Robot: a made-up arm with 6 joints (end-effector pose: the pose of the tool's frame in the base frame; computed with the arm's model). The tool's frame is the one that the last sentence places. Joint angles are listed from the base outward.
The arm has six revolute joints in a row. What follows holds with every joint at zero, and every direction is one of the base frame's. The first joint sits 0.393 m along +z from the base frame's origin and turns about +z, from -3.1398 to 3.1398 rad. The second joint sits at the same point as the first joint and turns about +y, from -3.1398 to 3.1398 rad. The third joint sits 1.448 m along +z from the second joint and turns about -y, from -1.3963 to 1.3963 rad. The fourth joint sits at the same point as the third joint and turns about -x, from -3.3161 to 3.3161 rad. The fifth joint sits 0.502 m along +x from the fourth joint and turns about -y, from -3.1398 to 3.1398 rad. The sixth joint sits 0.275 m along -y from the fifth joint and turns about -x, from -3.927 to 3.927 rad. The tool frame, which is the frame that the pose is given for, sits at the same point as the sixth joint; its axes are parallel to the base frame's.
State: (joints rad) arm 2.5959 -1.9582 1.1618 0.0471 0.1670 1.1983
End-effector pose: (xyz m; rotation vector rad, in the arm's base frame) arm 1.7178 -0.7217 -0.1561 1.8768 -0.4288 -0.5119
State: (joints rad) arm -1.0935 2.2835 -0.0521 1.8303 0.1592 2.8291
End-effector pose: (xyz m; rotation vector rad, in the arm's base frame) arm 0.4944 -0.8023 -1.1001 -1.7526 -1.1314 1.8882
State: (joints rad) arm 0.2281 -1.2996 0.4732 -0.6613 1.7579 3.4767
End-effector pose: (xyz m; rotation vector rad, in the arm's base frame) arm -1.2468 -0.5122 1.3066 0.2667 0.4093 -2.1476
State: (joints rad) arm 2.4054 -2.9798 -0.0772 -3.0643 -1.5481 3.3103
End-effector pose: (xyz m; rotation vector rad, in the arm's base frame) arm 0.3464 -0.6839 -0.8966 -2.1529 0.7643 1.7411
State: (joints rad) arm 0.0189 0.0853 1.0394 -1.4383 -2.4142 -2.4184
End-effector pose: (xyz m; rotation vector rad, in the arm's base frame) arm 0.6366 -0.0243 2.0876 1.3217 2.1405 -0.6338
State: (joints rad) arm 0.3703 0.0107 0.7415 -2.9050 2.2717 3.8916
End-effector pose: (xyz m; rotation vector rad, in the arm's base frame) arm 0.3063 0.4057 2.1280 -0.8970 1.4368 0.6037
